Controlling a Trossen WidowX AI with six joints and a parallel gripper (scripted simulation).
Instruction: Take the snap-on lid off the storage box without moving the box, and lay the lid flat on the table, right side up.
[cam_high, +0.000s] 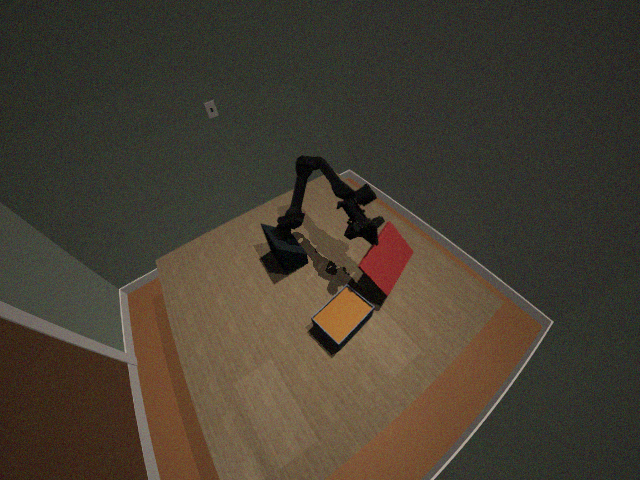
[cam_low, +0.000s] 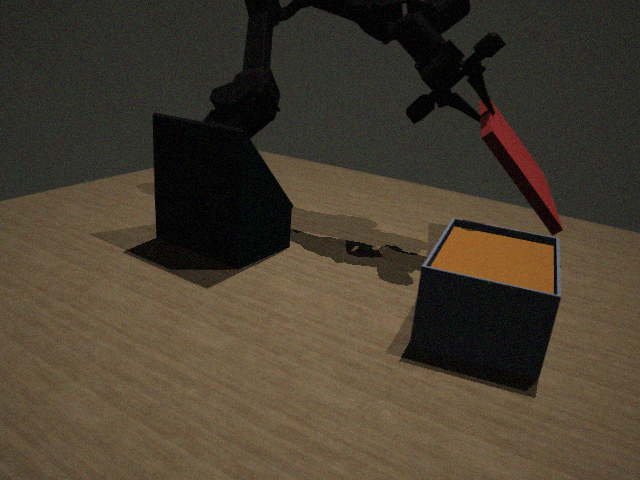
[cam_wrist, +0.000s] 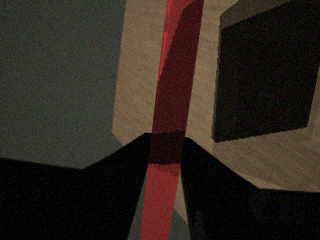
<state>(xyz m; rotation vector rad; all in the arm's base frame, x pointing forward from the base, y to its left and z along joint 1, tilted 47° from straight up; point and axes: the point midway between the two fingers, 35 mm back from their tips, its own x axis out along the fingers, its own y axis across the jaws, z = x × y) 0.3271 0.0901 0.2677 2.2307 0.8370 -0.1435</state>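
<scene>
Right now my gripper tip is 50 mm short of the red lid, 30 mm to the right of it and 60 mm above it. Round my gripper tip: storage box: 100 mm ahead, 250 mm to the right, 180 mm below.
</scene>
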